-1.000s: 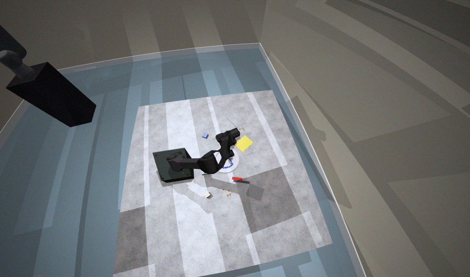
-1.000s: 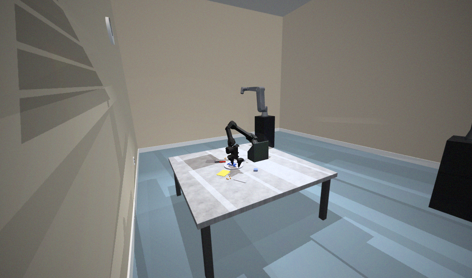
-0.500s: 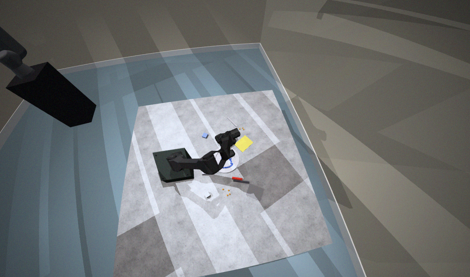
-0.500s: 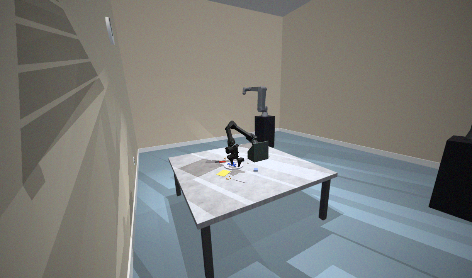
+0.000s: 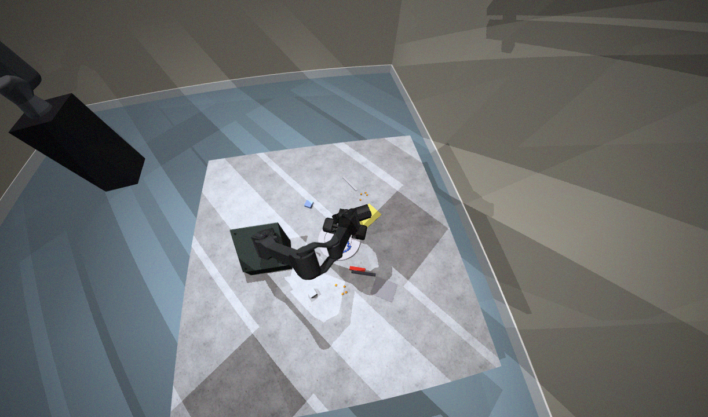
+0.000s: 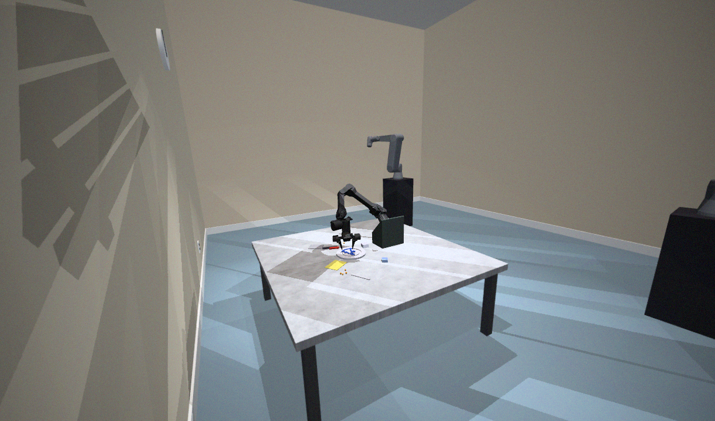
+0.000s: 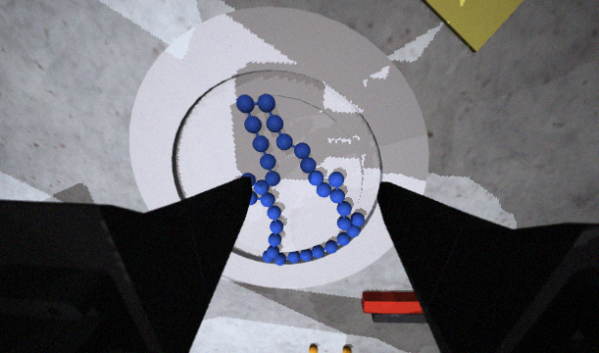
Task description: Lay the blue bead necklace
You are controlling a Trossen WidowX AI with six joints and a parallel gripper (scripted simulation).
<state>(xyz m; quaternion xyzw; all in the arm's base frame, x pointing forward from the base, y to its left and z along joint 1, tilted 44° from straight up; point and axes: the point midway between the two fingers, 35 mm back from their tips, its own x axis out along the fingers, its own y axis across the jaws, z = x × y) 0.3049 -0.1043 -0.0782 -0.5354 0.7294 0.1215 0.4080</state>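
The round white bead board is 30 mm below my gripper tip and 30 mm behind it. The rest, counted from my gripper tip: blue block: 230 mm to the left, 140 mm behind, 30 mm below; then yellow sheet: 140 mm ahead, 90 mm to the left, 40 mm below; then grey tool: 170 mm to the right, 40 mm below, 30 mm ahead.
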